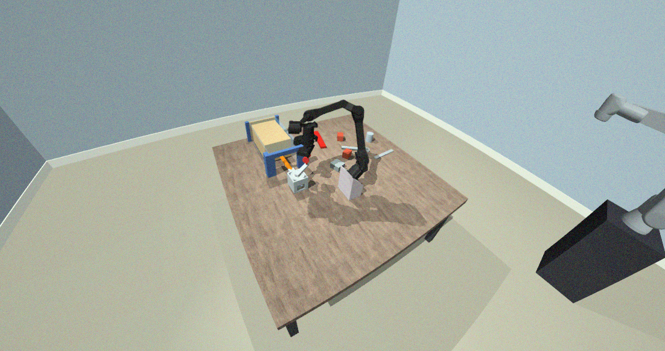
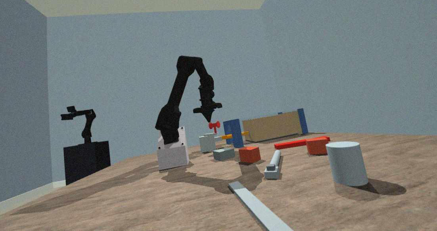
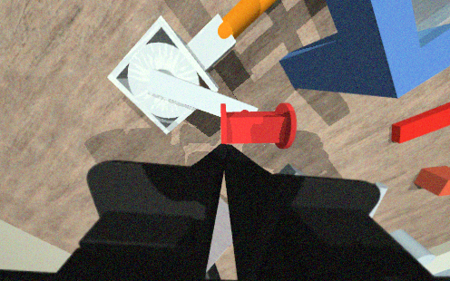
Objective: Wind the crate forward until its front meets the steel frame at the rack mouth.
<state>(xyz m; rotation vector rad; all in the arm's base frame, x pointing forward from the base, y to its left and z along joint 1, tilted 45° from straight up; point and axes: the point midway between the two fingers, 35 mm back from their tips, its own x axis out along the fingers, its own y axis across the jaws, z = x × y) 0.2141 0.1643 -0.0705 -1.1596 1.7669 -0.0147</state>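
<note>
My gripper tip is now 40 mm above the red knob, 30 mm short of it and 10 mm to the left of it. From my gripper tip the other things lie so: blue steel frame: 140 mm ahead, 80 mm to the left, 60 mm below; winch handle: 70 mm below, 30 mm to the left, 10 mm ahead; grey winch: 140 mm below, 70 mm to the left, 40 mm behind.
</note>
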